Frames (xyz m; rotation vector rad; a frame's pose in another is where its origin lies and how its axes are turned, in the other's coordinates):
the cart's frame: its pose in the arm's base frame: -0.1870 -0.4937 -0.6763 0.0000 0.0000 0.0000
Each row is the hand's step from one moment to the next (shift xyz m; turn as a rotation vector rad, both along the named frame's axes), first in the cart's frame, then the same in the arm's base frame.
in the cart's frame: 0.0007 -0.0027 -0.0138 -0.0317 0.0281 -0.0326
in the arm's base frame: 0.0007 -0.0027 -0.0138 -0.0317 0.0281 -0.0326
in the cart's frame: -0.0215 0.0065 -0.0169 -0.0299 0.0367 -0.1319
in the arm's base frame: -0.0215 0.0065 -0.0169 -0.0299 0.0367 -0.1319
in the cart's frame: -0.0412 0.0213 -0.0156 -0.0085 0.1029 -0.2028
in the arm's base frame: -0.0412 0.0213 -0.0156 -0.0085 0.1029 -0.2028
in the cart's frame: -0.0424 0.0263 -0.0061 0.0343 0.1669 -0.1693
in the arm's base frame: -0.0424 0.0263 -0.0061 0.0343 0.1669 -0.1693
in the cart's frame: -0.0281 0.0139 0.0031 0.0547 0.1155 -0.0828
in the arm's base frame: -0.0281 0.0139 0.0031 0.0547 0.1155 -0.0828
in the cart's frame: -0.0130 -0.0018 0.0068 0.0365 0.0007 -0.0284
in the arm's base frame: -0.0130 -0.0018 0.0068 0.0365 0.0007 -0.0284
